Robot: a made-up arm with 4 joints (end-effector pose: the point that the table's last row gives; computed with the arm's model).
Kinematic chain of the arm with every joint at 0, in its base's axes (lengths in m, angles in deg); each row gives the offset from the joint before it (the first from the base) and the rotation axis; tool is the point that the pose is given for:
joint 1: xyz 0 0 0.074 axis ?
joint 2: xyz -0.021 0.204 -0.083 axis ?
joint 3: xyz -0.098 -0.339 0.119 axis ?
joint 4: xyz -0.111 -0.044 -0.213 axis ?
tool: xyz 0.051 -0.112 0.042
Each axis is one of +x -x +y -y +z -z.
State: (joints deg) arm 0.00 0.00 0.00 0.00
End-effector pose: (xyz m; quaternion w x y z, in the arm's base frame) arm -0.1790 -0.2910 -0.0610 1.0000 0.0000 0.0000 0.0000
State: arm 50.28 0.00 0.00 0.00
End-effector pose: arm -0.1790 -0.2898 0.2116 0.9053 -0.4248 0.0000 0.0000
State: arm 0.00 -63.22 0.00 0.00
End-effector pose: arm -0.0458 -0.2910 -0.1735 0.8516 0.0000 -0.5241 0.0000
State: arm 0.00 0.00 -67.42 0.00
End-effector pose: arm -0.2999 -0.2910 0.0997 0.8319 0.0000 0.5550 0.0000
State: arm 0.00 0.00 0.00 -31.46
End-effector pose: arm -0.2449 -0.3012 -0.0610 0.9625 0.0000 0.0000 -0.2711
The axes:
joint 1: -x
joint 2: +y
joint 3: -y
joint 4: +z

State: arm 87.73 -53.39 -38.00 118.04
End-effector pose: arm -0.1644 -0.2682 0.1448 0.2882 -0.4362 0.5391 0.6603
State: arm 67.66 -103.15 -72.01 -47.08
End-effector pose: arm -0.1616 -0.5124 0.1798 0.7933 -0.4026 -0.4186 -0.1826
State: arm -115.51 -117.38 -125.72 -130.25
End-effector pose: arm -0.3334 0.3882 0.0980 0.2796 0.3196 0.7816 -0.4569
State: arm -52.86 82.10 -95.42 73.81
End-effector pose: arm 0.0652 -0.2574 0.0667 0.2517 -0.5453 -0.7101 -0.3675
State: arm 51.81 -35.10 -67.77 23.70
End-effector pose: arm -0.2781 -0.2994 0.1707 0.8700 -0.3584 0.3337 0.0570
